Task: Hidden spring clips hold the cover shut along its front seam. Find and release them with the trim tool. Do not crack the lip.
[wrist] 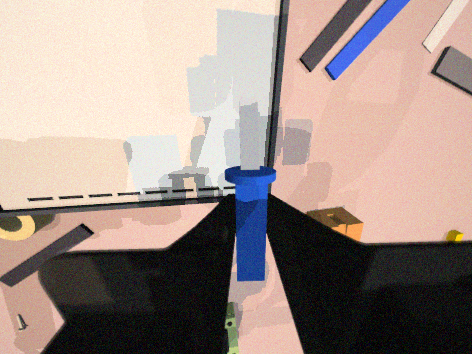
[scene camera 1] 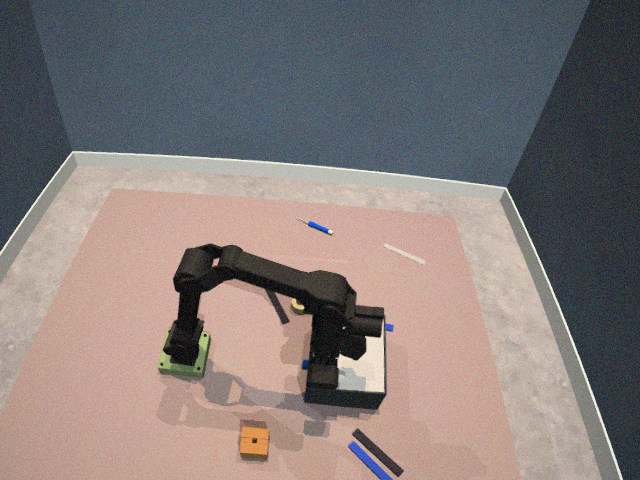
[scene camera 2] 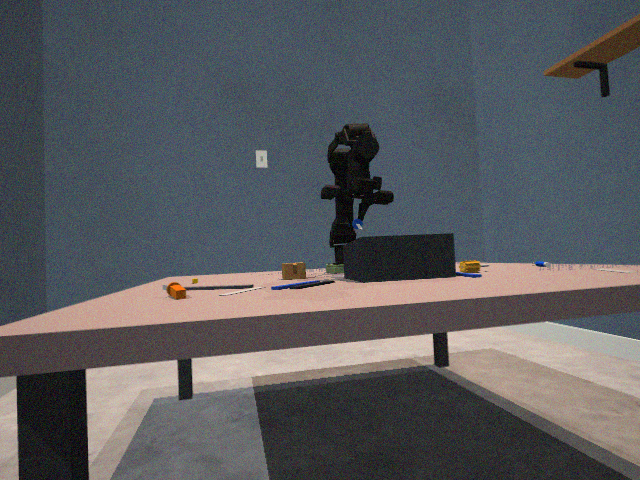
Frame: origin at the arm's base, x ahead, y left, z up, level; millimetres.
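Seen in the pictures: gripper, fingertip midpoint: [wrist: 248, 200] [scene camera 2: 355, 227]; arm's base at its link origin: [scene camera 1: 184, 353] [scene camera 2: 343, 263].
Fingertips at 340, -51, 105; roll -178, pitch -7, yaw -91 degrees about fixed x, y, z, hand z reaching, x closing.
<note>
Pixels of each thing's top centre, then the offset from my fingertips to it, as dx, dy, dz. "pt": a spot on its surface instead.
- dark box at its top centre: [wrist: 107, 85] [scene camera 1: 349, 348] [scene camera 2: 393, 237] +68, +79, -33
- pale cover at a spot on its surface: [wrist: 90, 75] pt +75, +92, -44
- dashed dark seam line at a spot on its surface: [wrist: 129, 194] pt -13, +93, -53
- trim tool at its top centre: [wrist: 255, 205] [scene camera 1: 326, 365] [scene camera 2: 356, 219] +8, +1, +21
- tool's pale blade at its top centre: [wrist: 253, 134] +40, -1, +8
- orange block at its top centre: [wrist: 340, 243] [scene camera 1: 254, 440] [scene camera 2: 293, 263] -132, -153, -89
- blue bar at its top centre: [wrist: 382, 18] [scene camera 2: 297, 283] [scene camera 1: 373, 466] +144, -180, -128
- tape roll at its top centre: [wrist: 8, 222] [scene camera 1: 300, 301] -60, +258, -109
A dark box [scene camera 1: 343, 398] [scene camera 2: 403, 258] has a pale cover [scene camera 1: 369, 374] [wrist: 90, 75]. A dashed dark seam line [wrist: 129, 194] runs along the cover's edge on the arm's base side. My gripper [wrist: 248, 200] is shut on the blue handle of the trim tool [wrist: 251, 240] [scene camera 1: 305, 364] [scene camera 2: 357, 224]. The tool's pale blade [wrist: 250, 137] points away from the fingers and overlaps the cover near its corner at the seam's right end in the wrist view. In scene camera 2 the tool shows above the box's top edge. Whether the tip touches anything I cannot tell. No clips show.
An orange block [scene camera 1: 254, 441] [wrist: 354, 231] lies off the box's near corner. A dark bar [scene camera 1: 377, 452] and a blue bar [scene camera 1: 368, 459] lie beyond one end. A tape roll [scene camera 1: 297, 306] [wrist: 17, 227] and another dark bar [scene camera 1: 278, 308] lie on the seam side.
</note>
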